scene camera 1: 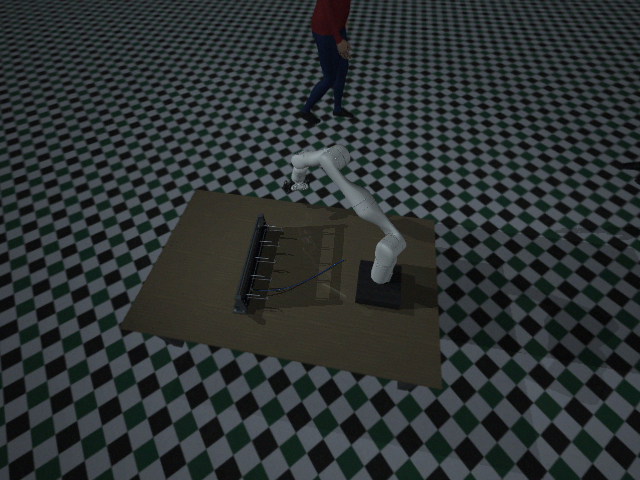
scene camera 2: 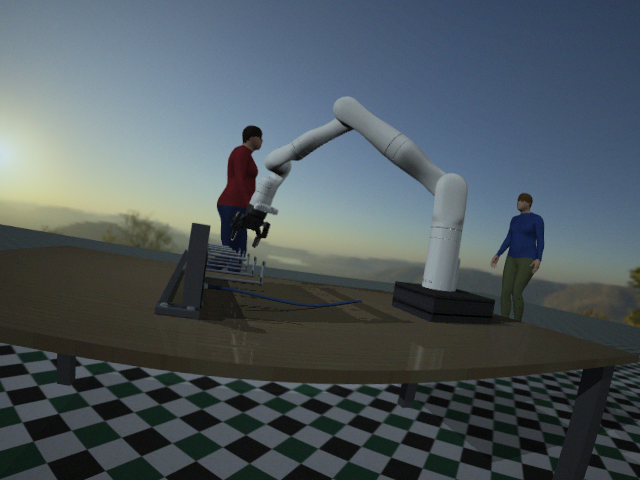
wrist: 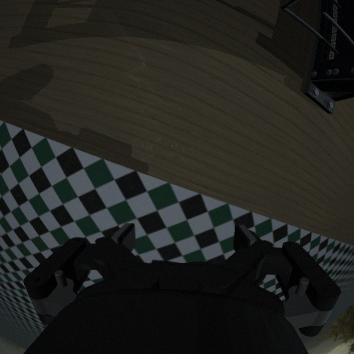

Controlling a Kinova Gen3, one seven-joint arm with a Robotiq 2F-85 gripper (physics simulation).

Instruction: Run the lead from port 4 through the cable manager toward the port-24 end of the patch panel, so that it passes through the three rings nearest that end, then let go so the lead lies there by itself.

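Observation:
The blue lead (scene camera 1: 334, 264) (scene camera 2: 310, 305) comes out of the patch panel (scene camera 1: 251, 263) (scene camera 2: 197, 268) (wrist: 342, 62) near its front end. It runs in a shallow curve toward the robot base, its loose end pointing at the base. Thin silver rings (scene camera 2: 263, 272) (wrist: 300, 21) stick out along the panel; the lead runs below the front ring in scene camera 2. No lead shows in the three rings toward the far end, though they are small. My gripper (scene camera 1: 289, 186) (scene camera 2: 245, 240) (wrist: 183, 235) is open and empty, high beyond the panel's far end and apart from the lead.
The black robot base (scene camera 1: 377, 297) (scene camera 2: 439, 304) stands on the right of the wooden table (scene camera 1: 310, 335) (scene camera 2: 310, 356) (wrist: 200, 150). The table's far edge shows beneath the gripper in the wrist view. A person in red (scene camera 1: 330, 20) (scene camera 2: 240, 175) is beyond the table; another in blue (scene camera 2: 527, 232) stands at the right.

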